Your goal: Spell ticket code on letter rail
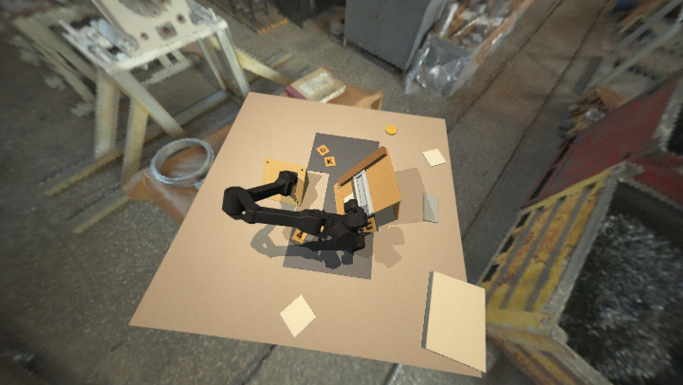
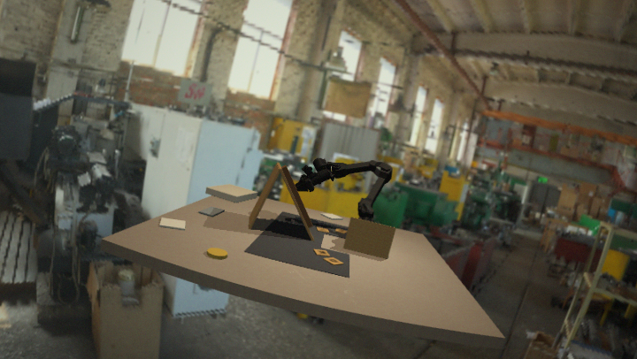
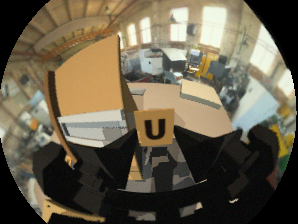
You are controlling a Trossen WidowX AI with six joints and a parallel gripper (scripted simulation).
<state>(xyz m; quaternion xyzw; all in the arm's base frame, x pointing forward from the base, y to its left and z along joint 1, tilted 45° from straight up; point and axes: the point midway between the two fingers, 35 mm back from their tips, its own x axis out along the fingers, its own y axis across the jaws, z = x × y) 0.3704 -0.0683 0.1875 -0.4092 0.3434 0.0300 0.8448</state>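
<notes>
The white ticket lies 120 mm to the left of my gripper tip, 90 mm behind it and 80 mm below it. Also, from my gripper tip: letter tile: 200 mm behind, 160 mm below, 10 mm to the left; then orange tile marked u: right at my gripper tip; then dark mat: 190 mm to the left, 190 mm behind, 160 mm below.
</notes>
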